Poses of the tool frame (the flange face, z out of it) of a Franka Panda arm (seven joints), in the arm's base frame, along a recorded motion.
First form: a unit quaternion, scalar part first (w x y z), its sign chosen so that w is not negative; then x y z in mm.
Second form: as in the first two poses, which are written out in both.
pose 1, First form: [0.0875 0.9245 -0.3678 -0.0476 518.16 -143.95 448.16]
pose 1, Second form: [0.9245 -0.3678 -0.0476 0.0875 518.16 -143.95 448.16]
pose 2, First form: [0.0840 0.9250 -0.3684 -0.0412 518.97 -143.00 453.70]
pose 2, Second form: [0.9250 -0.3684 -0.0412 0.0840 518.97 -143.00 453.70]
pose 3, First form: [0.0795 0.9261 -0.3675 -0.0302 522.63 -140.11 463.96]
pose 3, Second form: [0.9261 -0.3675 -0.0302 0.0795 522.63 -140.11 463.96]
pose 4, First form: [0.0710 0.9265 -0.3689 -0.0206 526.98 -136.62 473.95]
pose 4, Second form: [0.9265 -0.3689 -0.0206 0.0710 526.98 -136.62 473.95]
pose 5, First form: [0.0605 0.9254 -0.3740 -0.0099 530.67 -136.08 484.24]
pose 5, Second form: [0.9254 -0.3740 -0.0099 0.0605 530.67 -136.08 484.24]
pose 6, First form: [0.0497 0.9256 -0.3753 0.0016 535.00 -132.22 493.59]
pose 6, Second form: [0.9256 -0.3753 0.0016 0.0497 535.00 -132.22 493.59]
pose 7, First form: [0.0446 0.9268 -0.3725 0.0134 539.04 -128.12 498.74]
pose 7, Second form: [0.9268 -0.3725 0.0134 0.0446 539.04 -128.12 498.74]
